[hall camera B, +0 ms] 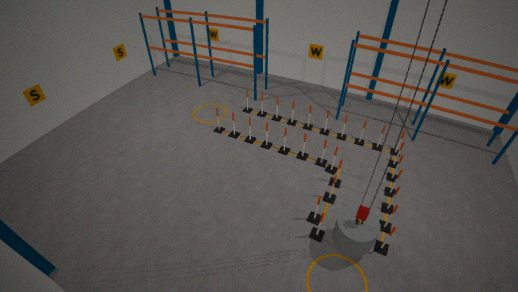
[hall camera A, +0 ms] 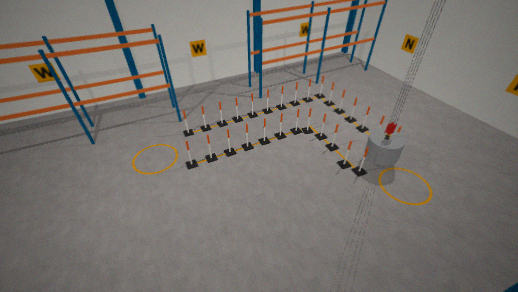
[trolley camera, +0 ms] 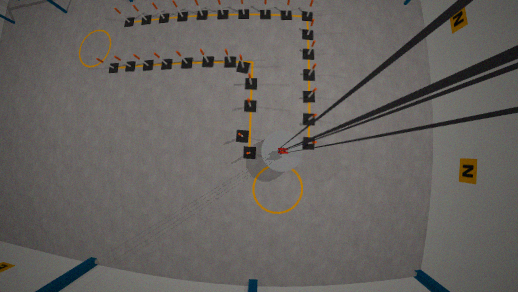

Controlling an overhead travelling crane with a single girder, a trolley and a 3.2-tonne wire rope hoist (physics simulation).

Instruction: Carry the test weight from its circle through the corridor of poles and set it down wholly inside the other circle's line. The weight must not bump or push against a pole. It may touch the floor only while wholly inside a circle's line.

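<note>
The grey cylindrical test weight (hall camera A: 384, 154) (hall camera B: 350, 237) (trolley camera: 291, 162) hangs upright above the floor from my hook (hall camera A: 387, 136) (hall camera B: 359, 220) (trolley camera: 282, 151), under the red block. It is at the corridor's open end, between the left end pole (trolley camera: 249, 152) and the right end pole (trolley camera: 308, 143). The gap to the right one looks narrow; contact cannot be told. The near circle (hall camera A: 415, 204) (hall camera B: 333, 255) (trolley camera: 277, 213) lies just beyond; in the trolley view the weight overlaps its upper edge. The other circle (hall camera A: 132, 161) (hall camera B: 193, 114) (trolley camera: 79, 50) is at the far end.
One inner-row pole (hall camera A: 343, 164) (hall camera B: 314, 217) (trolley camera: 242, 136), second from the end, stands off the yellow line, outside the corridor. Orange-and-blue racks (hall camera A: 261, 60) (hall camera B: 255, 65) stand along the W wall. The weight's shadow falls beside the left end pole.
</note>
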